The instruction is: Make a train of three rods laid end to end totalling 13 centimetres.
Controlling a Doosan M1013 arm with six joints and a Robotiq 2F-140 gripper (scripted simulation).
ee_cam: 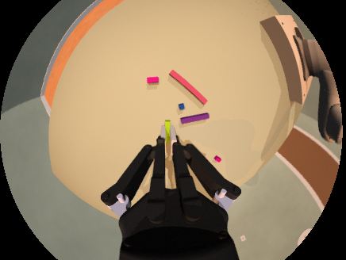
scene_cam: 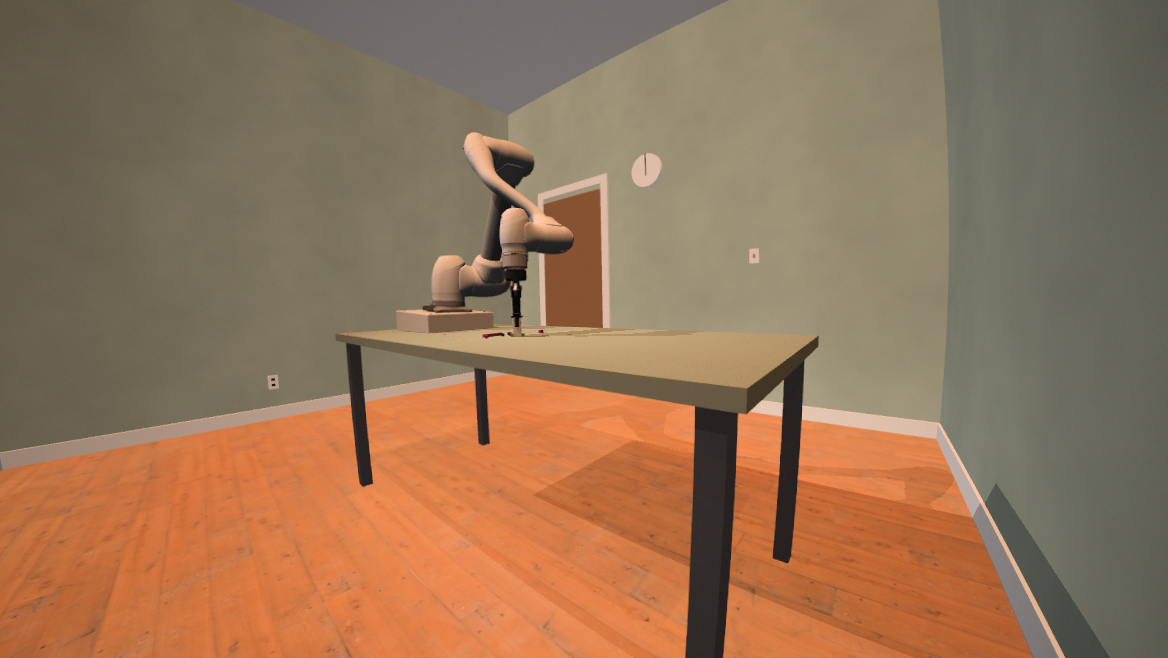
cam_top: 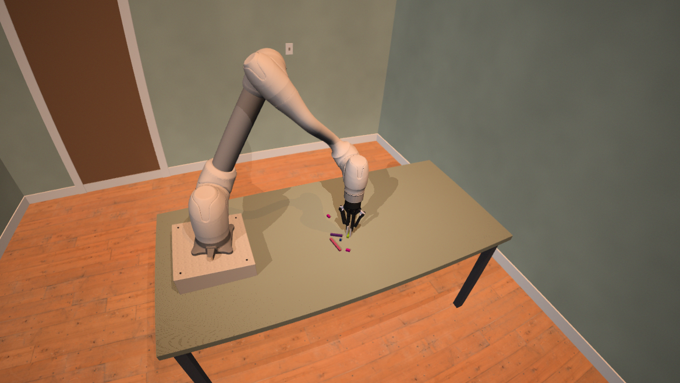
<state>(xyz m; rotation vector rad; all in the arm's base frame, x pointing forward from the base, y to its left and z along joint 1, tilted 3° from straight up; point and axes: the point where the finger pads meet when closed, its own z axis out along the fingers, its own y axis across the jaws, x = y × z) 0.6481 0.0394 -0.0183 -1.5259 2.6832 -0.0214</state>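
Right now my hand is 50 mm past the blue rod, 30 mm to the left of it and 30 mm above it. Round my hand: pink rod (80 mm behind, 60 mm to the right, 30 mm below); purple rod (60 mm behind, 30 mm below); lime rod (30 mm below).
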